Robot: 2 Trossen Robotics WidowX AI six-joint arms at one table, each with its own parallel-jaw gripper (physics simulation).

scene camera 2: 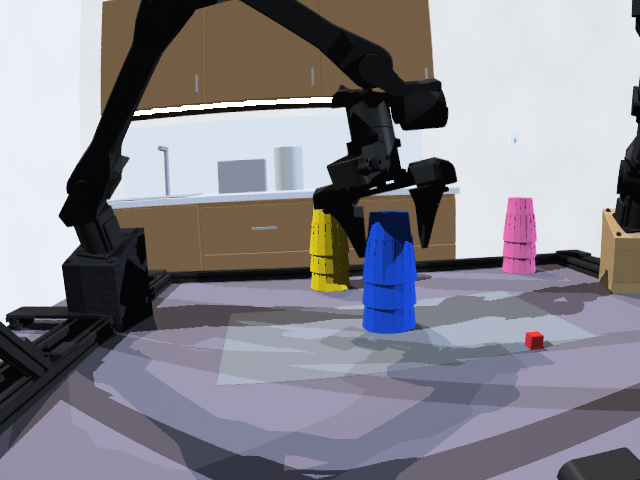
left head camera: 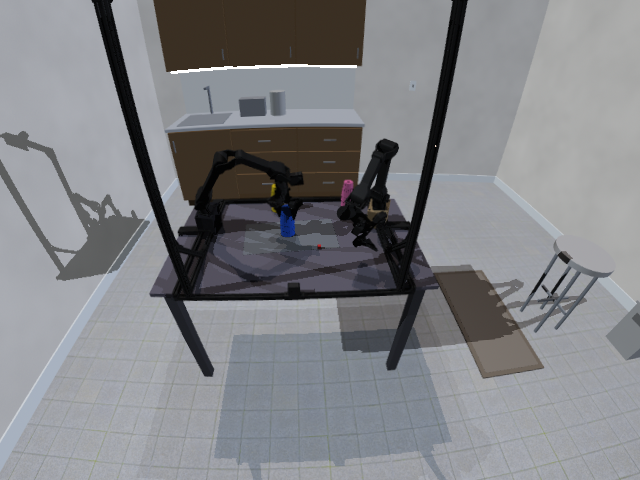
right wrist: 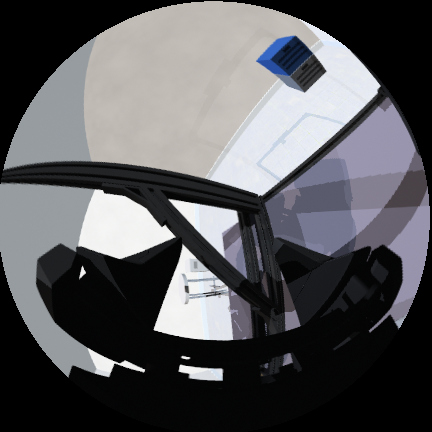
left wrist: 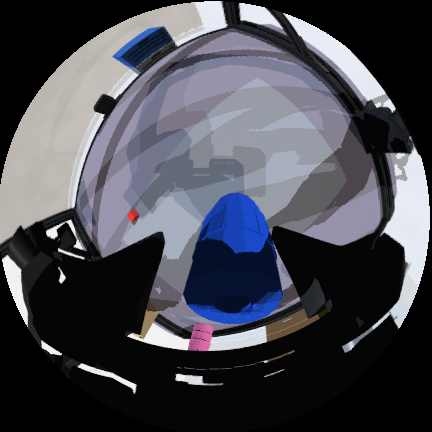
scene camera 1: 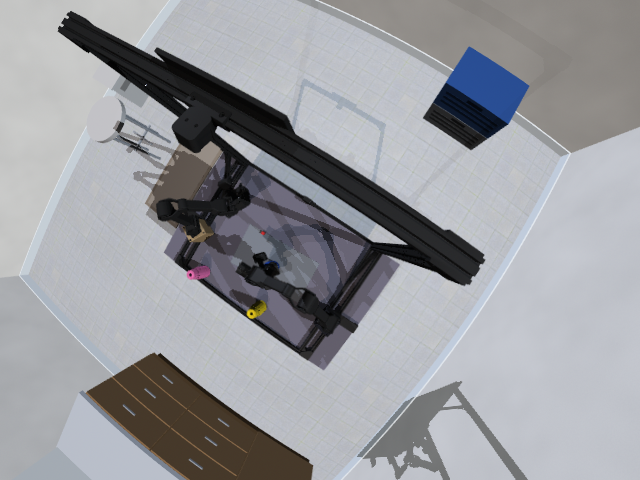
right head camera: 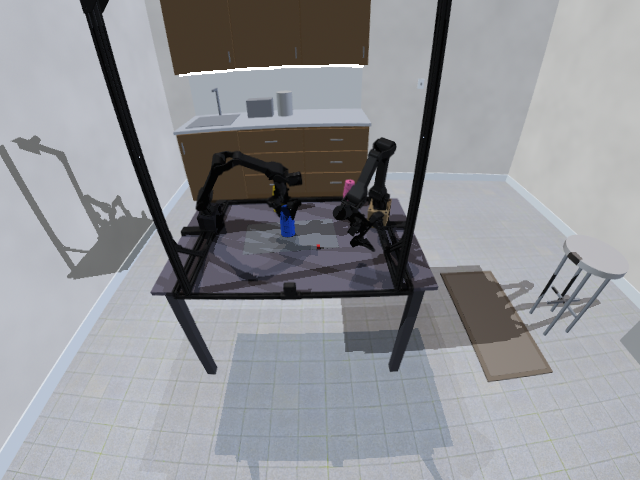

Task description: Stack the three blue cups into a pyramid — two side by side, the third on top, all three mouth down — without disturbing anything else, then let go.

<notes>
In view: the left gripper [scene camera 2: 392, 253], the right gripper [right head camera: 380, 244], a blue cup [scene camera 2: 389, 259], a blue cup [scene camera 2: 385, 297], a blue cup [scene camera 2: 375, 320] and a pale mat [scene camera 2: 291, 345].
The left gripper is seen too in the left wrist view [left wrist: 219, 234]. The right gripper also shows in the left head camera view [left head camera: 383, 244], in the right wrist view [right wrist: 228, 242] and in the left wrist view [left wrist: 54, 236]. The pale mat shows as well in the left head camera view [left head camera: 260, 238], in the left wrist view [left wrist: 256, 142], in scene camera 1 [scene camera 1: 295, 268] and in the right head camera view [right head camera: 260, 238].
</notes>
